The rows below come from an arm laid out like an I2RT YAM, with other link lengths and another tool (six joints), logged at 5 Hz.
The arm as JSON. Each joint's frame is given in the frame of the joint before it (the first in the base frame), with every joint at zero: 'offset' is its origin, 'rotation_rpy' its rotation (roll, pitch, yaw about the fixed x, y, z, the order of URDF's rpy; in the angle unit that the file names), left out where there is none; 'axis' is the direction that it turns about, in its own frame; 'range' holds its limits. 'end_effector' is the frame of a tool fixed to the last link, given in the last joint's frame.
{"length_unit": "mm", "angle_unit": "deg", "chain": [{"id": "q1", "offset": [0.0, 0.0, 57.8], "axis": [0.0, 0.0, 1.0], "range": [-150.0, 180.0]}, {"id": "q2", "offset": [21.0, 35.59, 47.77], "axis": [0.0, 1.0, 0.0], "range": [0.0, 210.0]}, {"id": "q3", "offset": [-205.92, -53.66, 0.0], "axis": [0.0, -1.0, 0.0], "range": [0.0, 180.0]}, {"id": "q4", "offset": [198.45, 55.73, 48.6], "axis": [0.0, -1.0, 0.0], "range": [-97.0, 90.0]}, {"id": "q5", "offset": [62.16, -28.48, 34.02], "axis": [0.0, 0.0, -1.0], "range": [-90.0, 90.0]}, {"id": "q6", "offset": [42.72, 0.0, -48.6], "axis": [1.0, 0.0, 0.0], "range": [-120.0, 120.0]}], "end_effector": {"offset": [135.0, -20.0, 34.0], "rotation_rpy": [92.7, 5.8, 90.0]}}
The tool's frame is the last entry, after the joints.
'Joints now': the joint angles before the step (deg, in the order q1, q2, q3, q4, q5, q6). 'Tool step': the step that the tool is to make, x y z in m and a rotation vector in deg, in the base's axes. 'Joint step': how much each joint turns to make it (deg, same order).
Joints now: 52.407, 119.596, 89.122, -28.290, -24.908, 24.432
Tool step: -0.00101, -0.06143, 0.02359, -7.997, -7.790, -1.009
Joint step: -1.422, -13.894, -9.690, -7.793, 9.449, -6.169
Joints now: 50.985, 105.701, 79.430, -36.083, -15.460, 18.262
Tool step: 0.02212, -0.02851, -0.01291, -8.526, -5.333, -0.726
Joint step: -1.738, 1.585, 0.569, -3.128, 8.193, -5.131
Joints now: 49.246, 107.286, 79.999, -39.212, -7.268, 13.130
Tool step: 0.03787, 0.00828, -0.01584, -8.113, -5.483, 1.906
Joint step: -0.162, 12.063, 13.054, -3.863, 7.990, -5.471
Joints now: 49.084, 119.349, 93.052, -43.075, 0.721, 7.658
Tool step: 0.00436, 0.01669, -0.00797, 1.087, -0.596, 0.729
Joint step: 0.964, 3.728, 2.843, 2.095, -0.149, 0.310
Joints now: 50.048, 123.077, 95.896, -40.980, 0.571, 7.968
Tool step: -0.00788, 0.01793, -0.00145, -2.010, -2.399, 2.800
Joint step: 3.477, 2.703, 3.427, -0.800, 3.155, -0.534
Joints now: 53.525, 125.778, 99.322, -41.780, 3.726, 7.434
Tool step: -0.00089, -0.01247, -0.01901, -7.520, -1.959, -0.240
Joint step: 1.598, 3.662, 1.472, -2.753, 6.246, -0.244
